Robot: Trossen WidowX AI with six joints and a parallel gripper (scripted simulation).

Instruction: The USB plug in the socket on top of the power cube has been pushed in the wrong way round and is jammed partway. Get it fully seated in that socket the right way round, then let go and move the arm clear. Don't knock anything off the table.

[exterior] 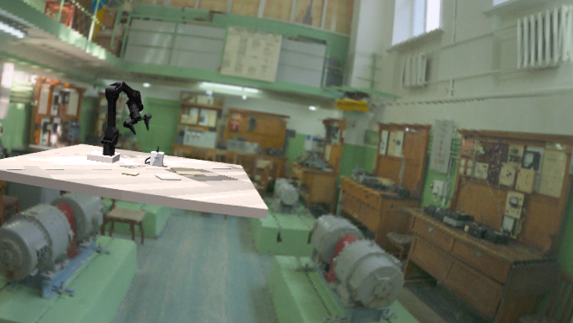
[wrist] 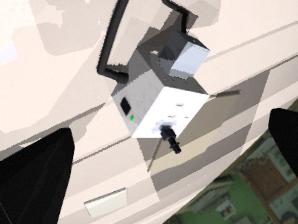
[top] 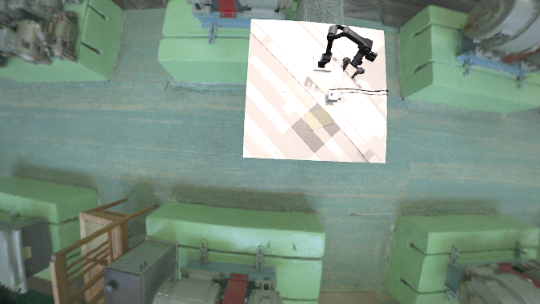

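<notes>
Now: gripper tip 13 cm short of the black USB plug, 10 cm to the left of it and 8 cm above it. The rest, counted from my gripper tip: tile: 4 cm ahead, 47 cm to the right, 17 cm below.
</notes>
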